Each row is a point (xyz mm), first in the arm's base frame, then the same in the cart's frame.
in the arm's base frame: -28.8 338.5 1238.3
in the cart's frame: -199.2 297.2 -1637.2
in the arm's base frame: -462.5 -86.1 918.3
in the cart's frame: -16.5 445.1 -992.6
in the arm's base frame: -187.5 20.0 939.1
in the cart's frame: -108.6 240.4 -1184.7
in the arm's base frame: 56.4 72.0 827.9
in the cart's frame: -233.0 3.3 -1238.3
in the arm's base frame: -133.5 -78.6 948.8
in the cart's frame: -27.4 164.3 -1166.5
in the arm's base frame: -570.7 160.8 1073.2
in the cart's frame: -116.2 670.0 -1182.6
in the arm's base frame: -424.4 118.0 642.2
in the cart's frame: -346.3 385.6 -908.5
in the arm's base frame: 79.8 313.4 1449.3
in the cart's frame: -62.0 261.3 -1829.1
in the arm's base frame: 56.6 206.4 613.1
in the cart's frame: -467.9 -24.5 -1147.4
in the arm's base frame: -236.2 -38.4 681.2
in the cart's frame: -210.5 181.2 -943.0
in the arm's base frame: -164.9 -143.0 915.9
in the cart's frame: 7.2 161.2 -1095.7
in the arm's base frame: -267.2 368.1 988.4
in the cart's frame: -354.0 437.5 -1360.6
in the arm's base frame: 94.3 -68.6 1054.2
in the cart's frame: 11.0 -1.2 -1351.6
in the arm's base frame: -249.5 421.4 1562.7
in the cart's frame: -59.1 625.8 -1819.4
